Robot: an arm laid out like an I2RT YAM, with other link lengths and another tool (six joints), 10 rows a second.
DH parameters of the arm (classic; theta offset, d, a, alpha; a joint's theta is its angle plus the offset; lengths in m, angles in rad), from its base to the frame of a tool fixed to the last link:
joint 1: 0 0.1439 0.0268 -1.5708
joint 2: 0 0 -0.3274 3.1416
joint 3: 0.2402 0 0.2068 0
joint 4: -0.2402 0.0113 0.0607 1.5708
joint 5: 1.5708 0.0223 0 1.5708
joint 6: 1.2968 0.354 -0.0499 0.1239
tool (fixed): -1.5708 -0.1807 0 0
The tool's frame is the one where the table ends.
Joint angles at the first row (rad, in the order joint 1, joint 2, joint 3, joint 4, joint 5, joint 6):
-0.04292, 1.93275, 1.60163, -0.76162, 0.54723, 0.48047
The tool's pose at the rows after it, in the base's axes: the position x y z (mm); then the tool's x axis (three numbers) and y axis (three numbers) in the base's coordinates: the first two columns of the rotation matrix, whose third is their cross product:
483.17 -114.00 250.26 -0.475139 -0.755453 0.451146 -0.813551 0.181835 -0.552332
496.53 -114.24 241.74 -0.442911 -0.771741 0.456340 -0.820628 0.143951 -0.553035
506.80 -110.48 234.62 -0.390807 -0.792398 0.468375 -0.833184 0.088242 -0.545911
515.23 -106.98 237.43 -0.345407 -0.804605 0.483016 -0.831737 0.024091 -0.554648
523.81 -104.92 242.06 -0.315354 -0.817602 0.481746 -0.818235 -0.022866 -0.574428
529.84 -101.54 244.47 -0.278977 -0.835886 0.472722 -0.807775 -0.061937 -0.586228
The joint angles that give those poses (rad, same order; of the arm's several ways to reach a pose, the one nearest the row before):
-0.05283, 1.95639, 1.61267, -0.71850, 0.53502, 0.43584
-0.06353, 1.98692, 1.61688, -0.66394, 0.51442, 0.37937
-0.06924, 2.00715, 1.61650, -0.61855, 0.48886, 0.30842
-0.07382, 2.00867, 1.61615, -0.57089, 0.47017, 0.23212
-0.08335, 2.00865, 1.61611, -0.52052, 0.43927, 0.17339
-0.09441, 2.00865, 1.61650, -0.48735, 0.39426, 0.12418

